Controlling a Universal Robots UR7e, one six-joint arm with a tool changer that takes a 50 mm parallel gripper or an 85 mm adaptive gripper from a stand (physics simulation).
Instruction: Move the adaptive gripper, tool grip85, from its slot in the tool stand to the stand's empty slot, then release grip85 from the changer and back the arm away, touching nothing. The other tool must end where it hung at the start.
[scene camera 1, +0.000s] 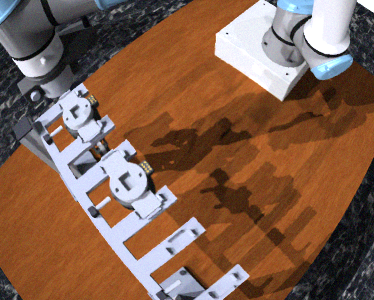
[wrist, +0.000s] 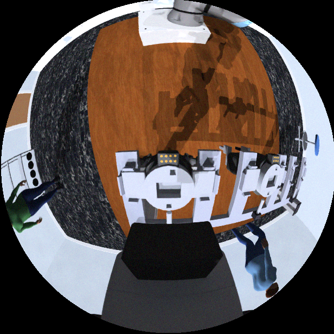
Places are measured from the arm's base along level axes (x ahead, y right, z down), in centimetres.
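Pixels of known places: arm's base, origin of the base link: (scene camera 1: 284, 48).
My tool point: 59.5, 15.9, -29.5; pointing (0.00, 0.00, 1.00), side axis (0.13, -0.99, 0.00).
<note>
Ahead of a thing's pixels: the offset from my tool point to its middle, as dx, dy, dz. "pt": to the spot under its first point.
The tool stand (scene camera 1: 120, 247) (wrist: 227, 221) holds two tools. The tool in its far-left slot, which looks like grip85 @[pt +0.7, -2.4, +10.0] (scene camera 1: 80, 120) (wrist: 185, 192), hangs level between two fork arms with its round coupling face uncovered. Its fingers are hidden below, so their opening cannot be told. The other tool @[+1.9, -17.9, +19.8] (scene camera 1: 137, 175) (wrist: 263, 185) hangs in the neighbouring slot. The slot beyond it, beside a fork arm (scene camera 1: 199, 227), holds no tool. The arm's changer end (scene camera 1: 56, 84) is off the grip85 coupling, above and behind the far-left slot, and carries no tool.
The arm's white base block (scene camera 1: 250, 52) (wrist: 172, 36) stands on the wooden table across from the stand. A dark block (wrist: 172, 250) on the wrist fills the bottom of the wrist view. Two human figures (wrist: 22, 210) (wrist: 262, 270) are beyond the table.
</note>
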